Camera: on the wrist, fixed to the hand. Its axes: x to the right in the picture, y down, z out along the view.
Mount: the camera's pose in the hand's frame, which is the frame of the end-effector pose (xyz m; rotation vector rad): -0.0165 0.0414 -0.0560 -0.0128 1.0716 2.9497
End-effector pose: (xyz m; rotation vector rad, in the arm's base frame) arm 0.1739 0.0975 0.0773 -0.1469 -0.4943 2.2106
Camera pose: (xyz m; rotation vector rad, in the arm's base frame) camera 0.1696 0.0781 0.0085 1.0634 -0.4250 -0.8210
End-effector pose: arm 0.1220 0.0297 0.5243 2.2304 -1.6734 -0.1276
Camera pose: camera 0.0947 0.0476 0.5880 -1.4693 -1.8562 1.1723
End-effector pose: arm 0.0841 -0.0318 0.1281 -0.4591 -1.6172 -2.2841
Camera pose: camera 0.1118 -0.0969 0.1386 -0.5282 0.4177 0.1731
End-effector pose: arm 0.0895 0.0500 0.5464 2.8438 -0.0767 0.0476
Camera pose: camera 0.0693 0.0276 0.6113 0.0932 2.7571 -1.4940
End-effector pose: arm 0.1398 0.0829 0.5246 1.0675 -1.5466 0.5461
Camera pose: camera 0.1332 0.1537 0.5325 -2.1767 -0.7395 2.1146
